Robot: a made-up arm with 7 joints. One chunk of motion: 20 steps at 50 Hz.
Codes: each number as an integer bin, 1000 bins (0 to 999) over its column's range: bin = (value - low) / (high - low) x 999, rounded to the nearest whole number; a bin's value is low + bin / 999 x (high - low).
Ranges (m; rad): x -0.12..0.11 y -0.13..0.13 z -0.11..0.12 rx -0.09..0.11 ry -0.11..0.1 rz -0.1..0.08
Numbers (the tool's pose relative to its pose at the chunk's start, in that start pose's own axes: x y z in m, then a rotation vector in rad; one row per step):
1: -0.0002 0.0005 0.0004 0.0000 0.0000 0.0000
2: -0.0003 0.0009 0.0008 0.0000 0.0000 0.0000
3: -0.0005 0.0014 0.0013 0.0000 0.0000 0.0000
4: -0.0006 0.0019 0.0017 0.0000 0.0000 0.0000
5: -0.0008 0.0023 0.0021 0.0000 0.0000 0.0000
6: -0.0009 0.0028 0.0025 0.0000 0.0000 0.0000
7: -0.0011 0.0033 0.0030 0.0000 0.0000 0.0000
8: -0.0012 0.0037 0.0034 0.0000 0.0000 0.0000
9: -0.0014 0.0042 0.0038 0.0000 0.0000 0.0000
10: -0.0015 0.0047 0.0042 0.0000 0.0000 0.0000
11: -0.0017 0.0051 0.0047 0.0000 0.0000 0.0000
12: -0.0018 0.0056 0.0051 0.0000 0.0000 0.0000
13: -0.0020 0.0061 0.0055 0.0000 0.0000 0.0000
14: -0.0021 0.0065 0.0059 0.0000 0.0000 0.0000
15: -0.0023 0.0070 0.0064 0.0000 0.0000 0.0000
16: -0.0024 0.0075 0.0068 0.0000 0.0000 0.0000
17: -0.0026 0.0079 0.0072 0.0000 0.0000 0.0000
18: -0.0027 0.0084 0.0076 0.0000 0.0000 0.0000
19: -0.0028 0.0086 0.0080 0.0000 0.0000 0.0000
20: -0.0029 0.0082 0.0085 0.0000 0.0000 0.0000
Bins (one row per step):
1: 520 501 480 450 523 555
2: 520 503 481 450 523 555
3: 519 505 483 450 523 555
4: 519 507 485 450 523 555
5: 518 508 487 450 523 555
6: 517 510 489 450 523 555
7: 516 512 491 450 523 555
8: 516 514 493 450 523 555
9: 515 516 494 450 523 555
10: 515 518 496 450 523 555
11: 514 519 498 450 523 555
12: 513 521 500 450 523 555
13: 513 523 502 450 523 555
14: 512 524 503 450 523 555
15: 511 526 506 450 523 555
16: 511 528 507 450 523 555
17: 510 530 509 450 523 555
18: 509 532 511 450 523 555
19: 509 533 513 450 523 555
20: 509 531 515 450 523 555

